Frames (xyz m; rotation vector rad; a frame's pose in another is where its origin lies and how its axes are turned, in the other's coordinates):
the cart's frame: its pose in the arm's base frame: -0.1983 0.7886 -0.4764 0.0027 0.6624 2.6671
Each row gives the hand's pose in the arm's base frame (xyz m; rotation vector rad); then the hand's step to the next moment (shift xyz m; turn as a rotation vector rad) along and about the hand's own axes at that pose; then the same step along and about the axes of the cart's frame.
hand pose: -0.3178 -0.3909 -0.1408 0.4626 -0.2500 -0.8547
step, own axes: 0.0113 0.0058 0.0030 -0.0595 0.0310 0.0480
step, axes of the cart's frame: -0.0120 0.0040 0.0032 0.0467 -0.0019 0.0680
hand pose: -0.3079 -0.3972 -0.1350 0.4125 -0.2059 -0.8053
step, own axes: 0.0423 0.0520 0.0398 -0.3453 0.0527 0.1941
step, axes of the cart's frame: -0.0548 0.0164 0.0529 0.3133 -0.0047 0.2480
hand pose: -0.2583 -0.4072 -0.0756 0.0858 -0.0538 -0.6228
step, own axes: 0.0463 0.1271 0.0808 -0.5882 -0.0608 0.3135
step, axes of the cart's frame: -0.0793 -0.0541 0.1249 0.5711 0.1077 0.3320
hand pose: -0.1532 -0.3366 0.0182 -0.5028 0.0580 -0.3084
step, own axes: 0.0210 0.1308 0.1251 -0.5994 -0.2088 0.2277
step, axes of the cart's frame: -0.0113 -0.1361 0.1206 0.5699 0.2587 0.2509
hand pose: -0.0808 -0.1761 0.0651 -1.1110 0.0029 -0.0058
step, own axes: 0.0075 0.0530 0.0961 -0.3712 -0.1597 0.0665
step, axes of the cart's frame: 0.0337 -0.0942 0.0457 0.3240 0.2230 0.1141
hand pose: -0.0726 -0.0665 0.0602 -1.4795 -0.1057 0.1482
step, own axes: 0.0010 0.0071 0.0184 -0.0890 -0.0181 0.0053
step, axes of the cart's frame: 0.0096 -0.0169 0.0034 0.0754 0.0507 0.0048
